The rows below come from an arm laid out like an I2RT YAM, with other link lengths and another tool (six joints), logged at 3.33 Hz.
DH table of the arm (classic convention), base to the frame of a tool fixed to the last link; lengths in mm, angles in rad. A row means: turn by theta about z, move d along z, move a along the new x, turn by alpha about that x. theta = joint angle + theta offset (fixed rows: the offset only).
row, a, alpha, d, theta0
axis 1, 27.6, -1.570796, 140.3, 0.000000
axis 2, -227.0, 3.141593, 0.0, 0.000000
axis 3, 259.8, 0.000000, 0.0, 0.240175
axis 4, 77.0, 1.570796, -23.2, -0.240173
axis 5, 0.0, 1.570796, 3.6, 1.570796
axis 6, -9.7, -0.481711, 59.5, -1.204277
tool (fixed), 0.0, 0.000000, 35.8, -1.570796
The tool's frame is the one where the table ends.
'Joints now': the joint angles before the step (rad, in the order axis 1, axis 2, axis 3, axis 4, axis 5, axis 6). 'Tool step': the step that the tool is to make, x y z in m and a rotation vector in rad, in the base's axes. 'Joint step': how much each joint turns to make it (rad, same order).
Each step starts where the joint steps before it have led.
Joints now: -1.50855, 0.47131, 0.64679, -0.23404, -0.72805, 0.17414
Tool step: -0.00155, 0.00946, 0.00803, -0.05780, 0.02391, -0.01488
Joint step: 0.00537, -0.05225, 0.00534, -0.02478, 0.02139, -0.03547
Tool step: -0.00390, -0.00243, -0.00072, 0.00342, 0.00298, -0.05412
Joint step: 0.00112, -0.00194, 0.00000, -0.00651, 0.05530, -0.00153
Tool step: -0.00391, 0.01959, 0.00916, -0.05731, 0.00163, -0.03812
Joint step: 0.00534, -0.10831, -0.00229, -0.05300, 0.04347, -0.00686
